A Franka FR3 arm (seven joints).
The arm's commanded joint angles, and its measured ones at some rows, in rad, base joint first. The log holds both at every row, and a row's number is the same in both.
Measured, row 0:
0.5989, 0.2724, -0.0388, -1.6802, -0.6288, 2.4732, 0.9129
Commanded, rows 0 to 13:
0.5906, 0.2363, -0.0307, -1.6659, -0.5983, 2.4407, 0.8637
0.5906, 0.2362, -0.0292, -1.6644, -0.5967, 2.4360, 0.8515
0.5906, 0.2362, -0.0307, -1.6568, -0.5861, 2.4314, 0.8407
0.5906, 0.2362, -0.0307, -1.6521, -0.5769, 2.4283, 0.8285
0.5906, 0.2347, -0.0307, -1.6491, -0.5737, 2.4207, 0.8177
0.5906, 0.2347, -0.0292, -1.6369, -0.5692, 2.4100, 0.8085
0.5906, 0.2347, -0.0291, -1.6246, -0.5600, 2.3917, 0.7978
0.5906, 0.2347, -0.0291, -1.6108, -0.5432, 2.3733, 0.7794
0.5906, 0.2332, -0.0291, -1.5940, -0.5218, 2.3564, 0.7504
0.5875, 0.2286, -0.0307, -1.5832, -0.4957, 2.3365, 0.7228
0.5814, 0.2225, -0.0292, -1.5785, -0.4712, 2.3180, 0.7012
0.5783, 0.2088, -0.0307, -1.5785, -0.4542, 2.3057, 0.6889
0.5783, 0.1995, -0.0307, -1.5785, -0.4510, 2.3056, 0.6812
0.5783, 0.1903, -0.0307, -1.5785, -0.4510, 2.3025, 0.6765
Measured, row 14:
0.5915, 0.2334, -0.0396, -1.5971, -0.4813, 2.3345, 0.7263
